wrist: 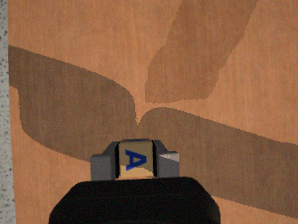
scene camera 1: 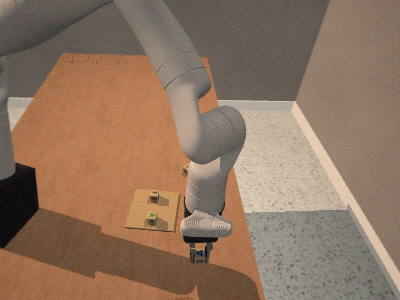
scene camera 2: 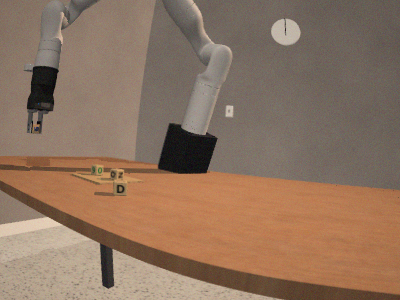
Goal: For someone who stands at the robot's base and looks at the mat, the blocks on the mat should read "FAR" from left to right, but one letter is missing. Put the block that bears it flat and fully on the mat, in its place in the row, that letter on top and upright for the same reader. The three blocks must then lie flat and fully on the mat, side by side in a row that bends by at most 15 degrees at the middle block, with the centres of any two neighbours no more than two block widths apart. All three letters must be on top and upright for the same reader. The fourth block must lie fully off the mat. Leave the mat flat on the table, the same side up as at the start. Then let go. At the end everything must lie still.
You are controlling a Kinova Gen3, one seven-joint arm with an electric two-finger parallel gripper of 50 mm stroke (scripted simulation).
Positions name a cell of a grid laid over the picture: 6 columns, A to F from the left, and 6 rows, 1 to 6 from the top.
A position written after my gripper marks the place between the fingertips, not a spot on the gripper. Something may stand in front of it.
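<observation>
My gripper (scene camera 2: A3). Wrist view too: my gripper (wrist: C5). A tan mat (scene camera 1: C5). Tan mat out of frame in the wrist view.
</observation>
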